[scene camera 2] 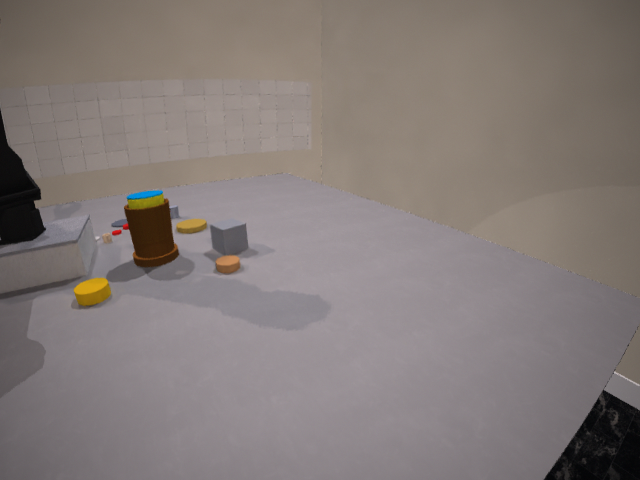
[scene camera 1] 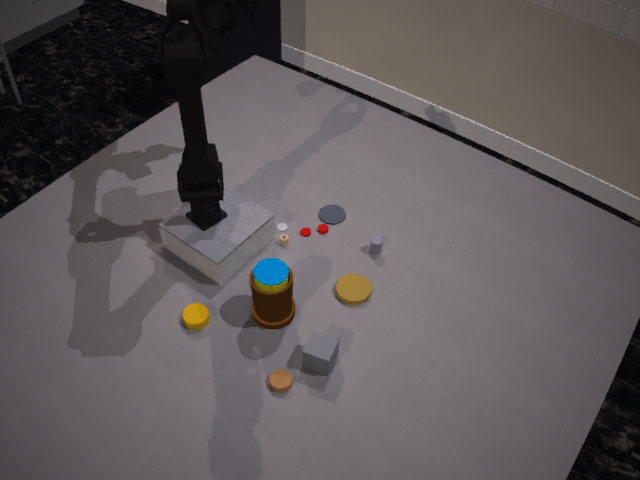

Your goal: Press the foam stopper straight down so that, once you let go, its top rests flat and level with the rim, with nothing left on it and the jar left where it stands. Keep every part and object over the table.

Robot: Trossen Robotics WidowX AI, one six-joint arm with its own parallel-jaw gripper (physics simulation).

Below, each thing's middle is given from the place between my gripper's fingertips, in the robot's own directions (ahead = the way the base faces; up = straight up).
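There is a brown jar (scene camera 2: 151, 230), and it sits a long way to the right of my hand, well ahead of it and well below it. The grey block (scene camera 2: 229, 236) is 290 mm to the right of my hand, 540 mm ahead of it and 290 mm below it. Then I consider the yellow disc (scene camera 2: 93, 291), which I find 310 mm ahead of my hand, 400 mm to the right of it and 300 mm below it. As for the foam stopper (scene camera 1: 270, 275), it is well ahead of my hand and far to the right of it, and a good way below it too.
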